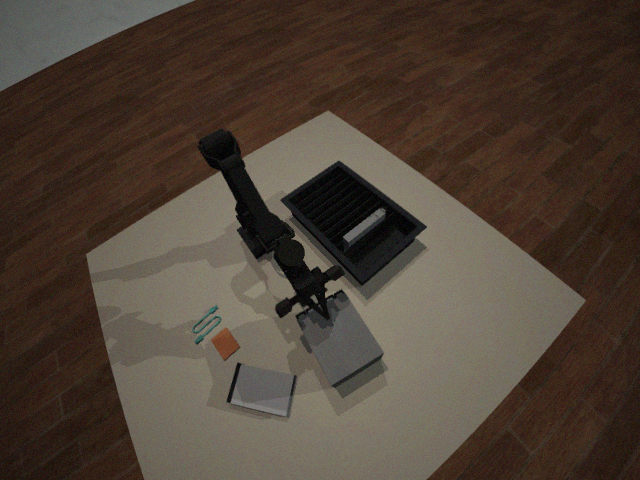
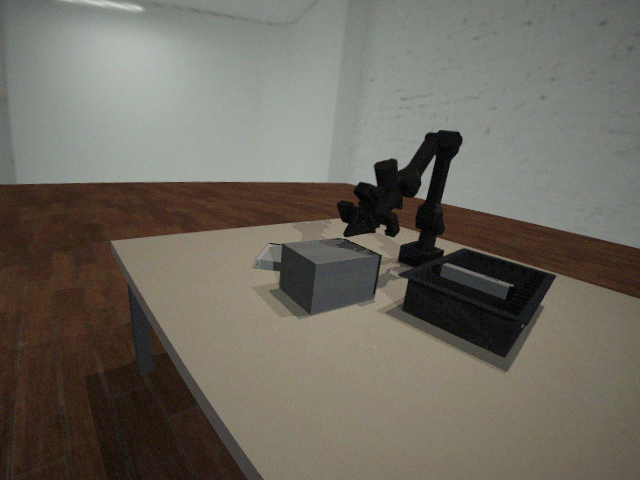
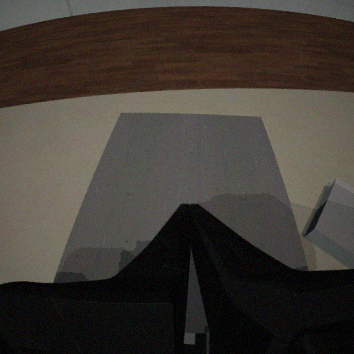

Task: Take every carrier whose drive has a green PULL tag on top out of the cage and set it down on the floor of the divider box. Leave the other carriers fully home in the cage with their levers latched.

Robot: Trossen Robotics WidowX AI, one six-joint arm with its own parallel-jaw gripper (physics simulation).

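Frame: origin at the arm's base, x ahead, y left, z up, level; centimetres.
Where they show: gripper, fingertip midpoint: point(image 1: 328, 319) point(image 2: 344, 235) point(image 3: 188, 211); arm's base at its link origin: point(image 2: 425, 247).
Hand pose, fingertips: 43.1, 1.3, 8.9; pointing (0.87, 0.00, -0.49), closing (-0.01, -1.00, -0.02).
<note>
Each offset is from my fingertips to the top centre of the thing, as dx, dy, dz. "spot": to the spot under its first point. Level surfaces: height alone.
The grey cage @(+3.5, -0.1, -3.0) point(image 1: 348, 346) point(image 2: 330, 279) point(image 3: 190, 160) stands on the table, its slotted front facing the arm's base. That front is mostly hidden, so carriers, levers and PULL tags in it cannot be made out. My gripper point(image 1: 326, 316) point(image 2: 347, 234) point(image 3: 188, 211) is shut and empty, its tips above the cage's top near the front edge. The black divider box @(-26.3, +26.3, -5.7) point(image 1: 419, 227) point(image 2: 460, 315) stands beside the cage. A light grey carrier @(-18.4, +26.9, -3.7) point(image 1: 364, 228) point(image 2: 475, 280) is in it, upright on its long edge beside the dividers. Whether it touches the floor cannot be told.
A flat silver-grey case @(+1.3, -25.1, -12.2) point(image 1: 263, 390) point(image 2: 267, 258) point(image 3: 337, 220) with dark ends lies beside the cage. An orange square @(spot: -16.2, -28.8, -14.4) point(image 1: 225, 343) and a teal cable @(-25.5, -31.7, -14.0) point(image 1: 206, 325) lie on the table @(dz -14.9) point(image 1: 465, 320) point(image 2: 392, 392) nearby. The arm's base stands behind the cage and box.
</note>
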